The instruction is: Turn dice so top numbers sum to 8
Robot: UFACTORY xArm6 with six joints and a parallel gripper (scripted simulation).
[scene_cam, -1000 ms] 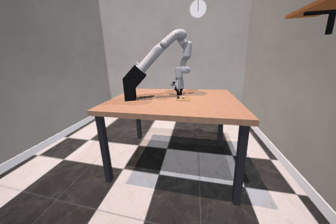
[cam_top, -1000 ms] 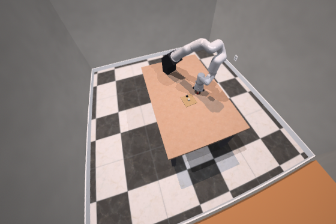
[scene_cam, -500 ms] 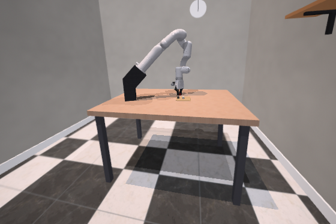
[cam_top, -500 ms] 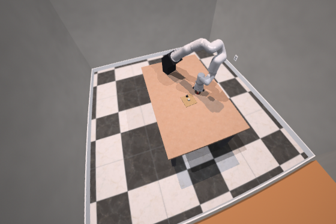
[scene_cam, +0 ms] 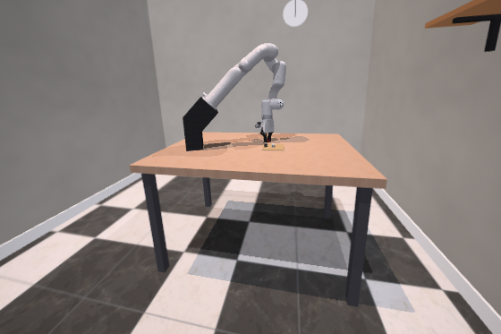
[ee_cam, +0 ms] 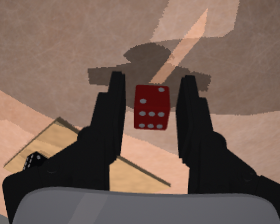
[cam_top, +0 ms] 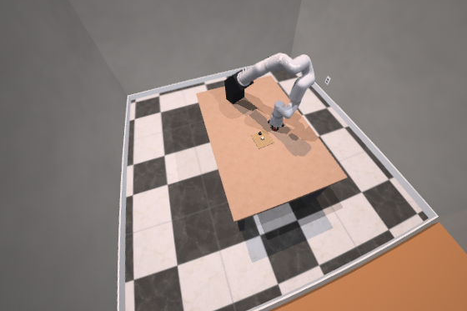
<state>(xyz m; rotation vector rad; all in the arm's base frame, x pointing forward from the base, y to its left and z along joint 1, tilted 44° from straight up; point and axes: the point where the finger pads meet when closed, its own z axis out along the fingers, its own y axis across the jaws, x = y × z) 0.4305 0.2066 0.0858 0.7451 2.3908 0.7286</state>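
Now: hand 10 mm short of the red die and 10 mm above it. The rest, counted from my hand: white die 90 mm ahead, 120 mm to the right, 10 mm below; tan mat 90 mm ahead, 120 mm to the right, 20 mm below.
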